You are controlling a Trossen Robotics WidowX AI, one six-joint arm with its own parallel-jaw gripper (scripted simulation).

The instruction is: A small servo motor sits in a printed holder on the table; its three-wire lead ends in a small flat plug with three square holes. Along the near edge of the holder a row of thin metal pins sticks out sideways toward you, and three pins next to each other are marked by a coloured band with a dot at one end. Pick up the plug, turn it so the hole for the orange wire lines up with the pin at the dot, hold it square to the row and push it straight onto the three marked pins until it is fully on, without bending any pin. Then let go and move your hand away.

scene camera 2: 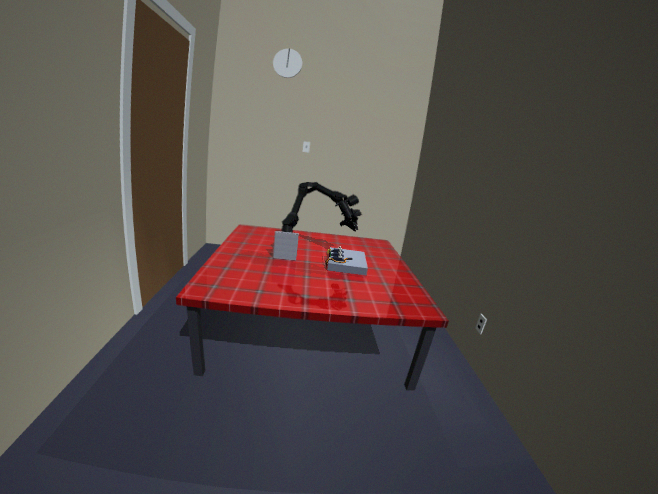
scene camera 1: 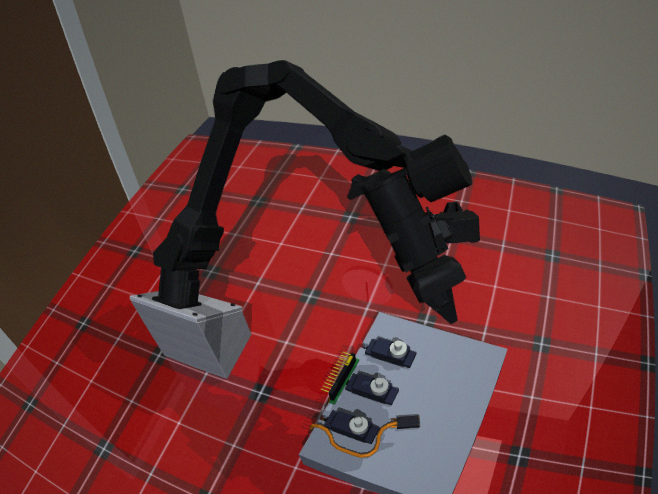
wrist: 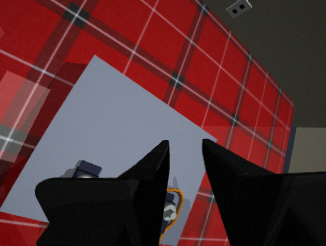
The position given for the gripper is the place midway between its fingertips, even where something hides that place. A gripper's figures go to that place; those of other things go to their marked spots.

The gripper (scene camera 1: 451,319): 0.71 m from the lens. A grey holder plate (scene camera 1: 449,385): 0.85 m from the lens.
